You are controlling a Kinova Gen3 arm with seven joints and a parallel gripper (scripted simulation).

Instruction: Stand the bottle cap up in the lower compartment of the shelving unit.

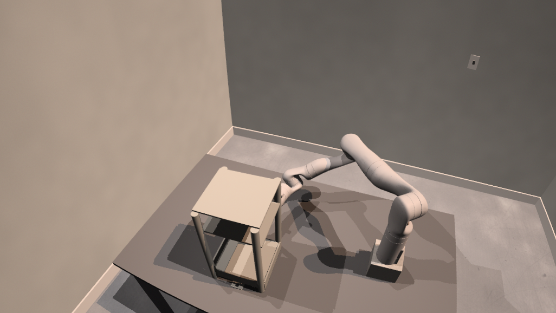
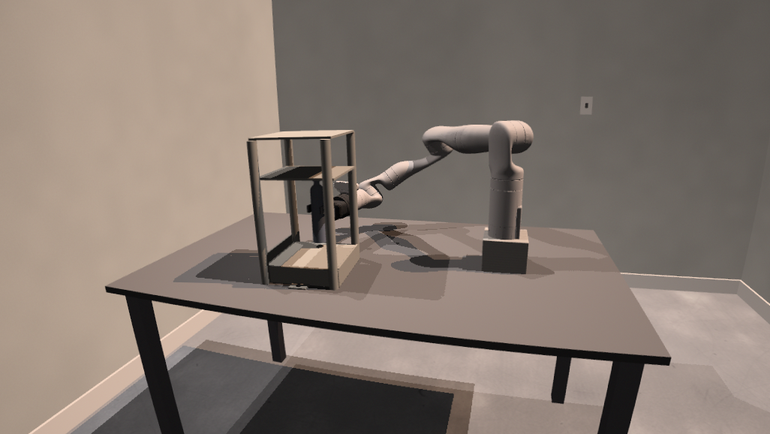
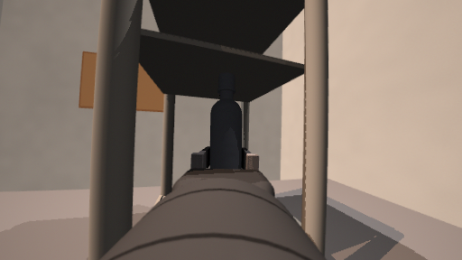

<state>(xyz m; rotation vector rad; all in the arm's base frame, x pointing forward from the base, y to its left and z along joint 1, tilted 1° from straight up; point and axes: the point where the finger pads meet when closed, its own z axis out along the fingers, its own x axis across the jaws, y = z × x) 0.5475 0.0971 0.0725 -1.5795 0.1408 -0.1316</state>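
My gripper is now 10 mm past the shelving unit, 70 mm to the right of it and 30 mm below it.
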